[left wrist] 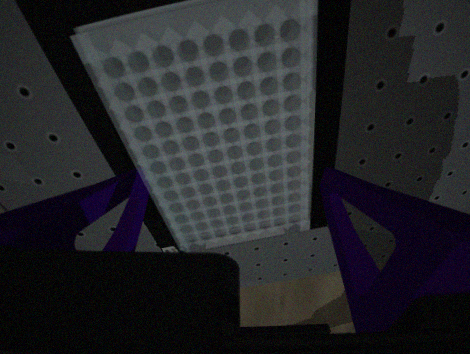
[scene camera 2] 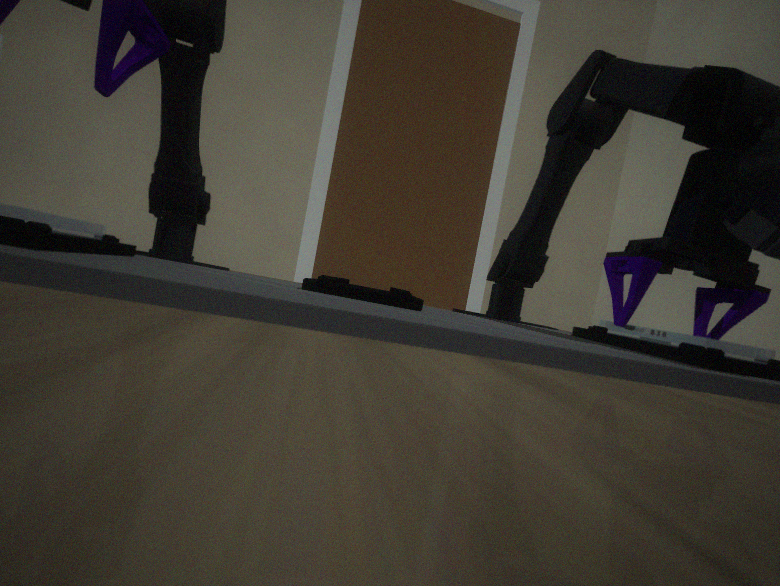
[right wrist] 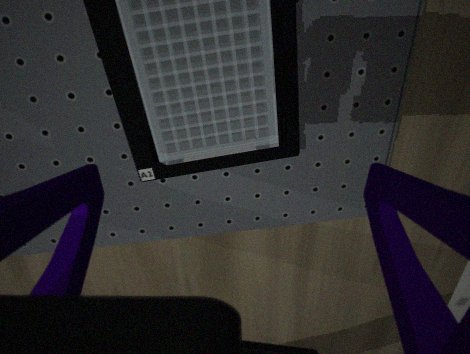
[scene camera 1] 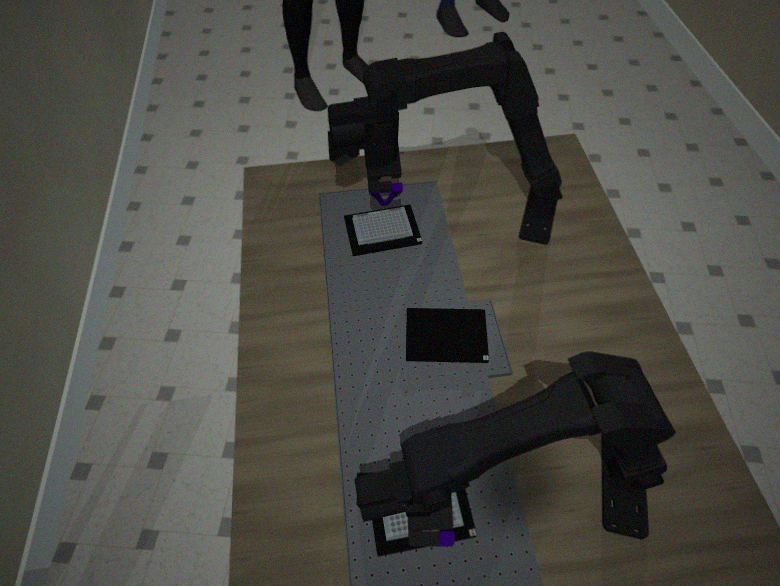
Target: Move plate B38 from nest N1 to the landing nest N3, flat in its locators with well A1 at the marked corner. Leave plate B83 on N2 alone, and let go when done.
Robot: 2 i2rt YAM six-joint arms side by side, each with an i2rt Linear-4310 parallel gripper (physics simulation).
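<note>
Plate B38 [scene camera 1: 395, 526] [scene camera 2: 677, 335] [left wrist: 215, 125], pale with round wells, lies flat in black nest N1 [scene camera 1: 382, 547] [left wrist: 330, 100]; its side label is small and blurred. My left gripper [scene camera 2: 665, 330] [left wrist: 235, 176] is open, its purple fingertips low on either side of the plate near its long edges. Part of this plate is hidden by the arm in scene camera 1. Landing nest N3 [scene camera 1: 446, 335] [scene camera 2: 362, 293] is black and holds no plate. Plate B83 [scene camera 1: 381, 225] [scene camera 2: 63, 223] [right wrist: 210, 85] sits in nest N2 [scene camera 1: 356, 250] [right wrist: 289, 100]. My right gripper [scene camera 1: 385, 201] [right wrist: 234, 178] is open and empty above and behind it.
A grey perforated board [scene camera 1: 365, 302] carries the nests on a wooden table [scene camera 1: 283, 378]. White A1 tags mark nest corners. The left forearm [scene camera 1: 504, 434] reaches across the board between N3 and N1. People's legs [scene camera 1: 296, 50] show beyond the far table edge.
</note>
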